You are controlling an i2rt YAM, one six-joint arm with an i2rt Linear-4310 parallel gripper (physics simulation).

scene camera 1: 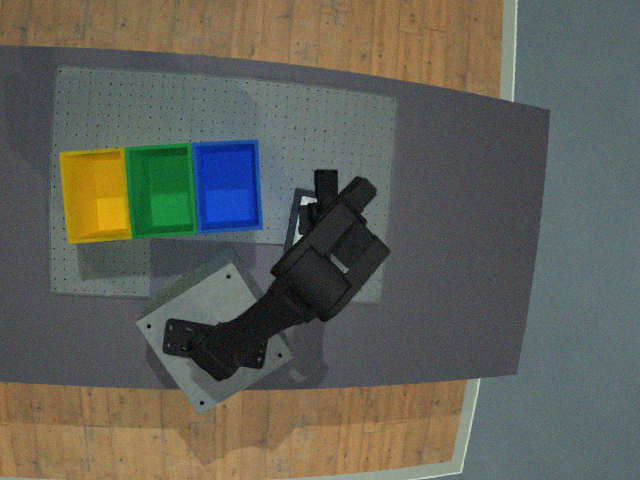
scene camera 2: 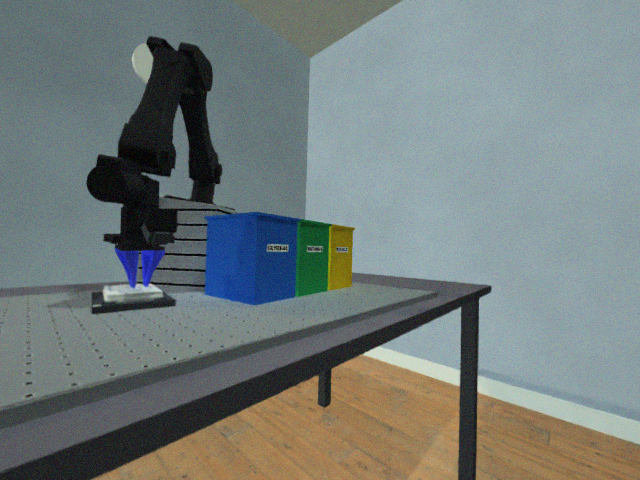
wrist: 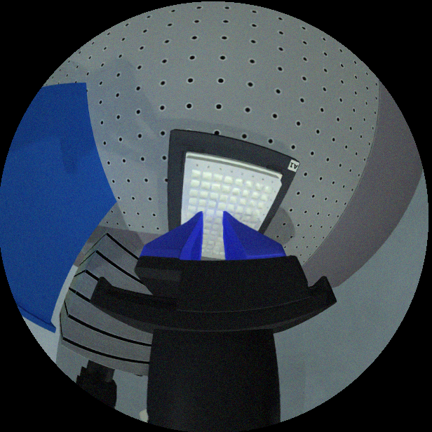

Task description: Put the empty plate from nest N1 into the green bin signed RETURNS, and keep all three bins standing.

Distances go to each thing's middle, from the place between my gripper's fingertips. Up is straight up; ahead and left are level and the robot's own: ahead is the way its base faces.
Labels:
Right now the white plate (scene camera 2: 121, 293) is 10 mm behind my hand, 10 mm to the right of it and 10 mm below it. Also, from my hand: blue bin (scene camera 2: 250, 257) 40 mm ahead, 210 mm to the left, 60 mm above; then dark rectangular block (scene camera 2: 97, 298) 10 mm behind, 10 mm to the right, 20 mm below; then green bin (scene camera 1: 160, 178) 10 mm ahead, 340 mm to the left, 60 mm above.

